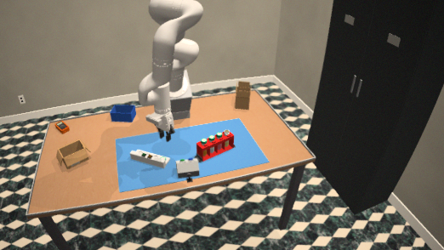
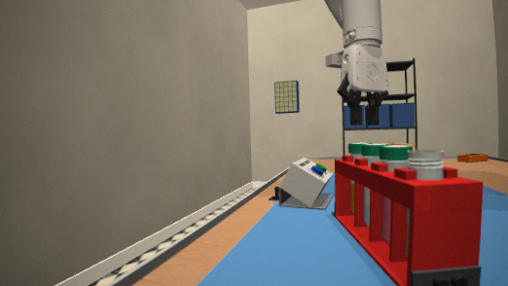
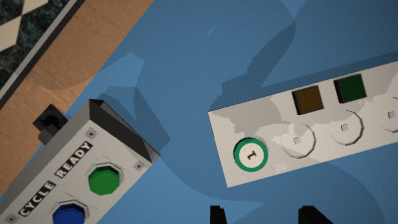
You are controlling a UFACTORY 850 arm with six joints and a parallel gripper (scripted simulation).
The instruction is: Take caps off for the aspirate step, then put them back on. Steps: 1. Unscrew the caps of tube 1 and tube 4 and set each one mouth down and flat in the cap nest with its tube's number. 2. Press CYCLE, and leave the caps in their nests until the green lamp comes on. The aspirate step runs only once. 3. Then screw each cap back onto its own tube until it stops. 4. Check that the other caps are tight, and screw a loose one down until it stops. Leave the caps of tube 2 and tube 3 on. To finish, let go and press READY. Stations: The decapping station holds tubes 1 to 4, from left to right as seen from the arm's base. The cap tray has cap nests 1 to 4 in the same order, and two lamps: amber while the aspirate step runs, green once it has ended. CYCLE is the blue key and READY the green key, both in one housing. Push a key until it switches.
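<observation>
Right now my hand is 210 mm to the right of the tube cap, 60 mm above it and 10 mm short of it. Round my hand: green ready key 110 mm below, 90 mm ahead, 80 mm to the left; then green cap 160 mm below, 30 mm to the right; then blue cycle key 120 mm to the left, 110 mm below, 90 mm ahead.
</observation>
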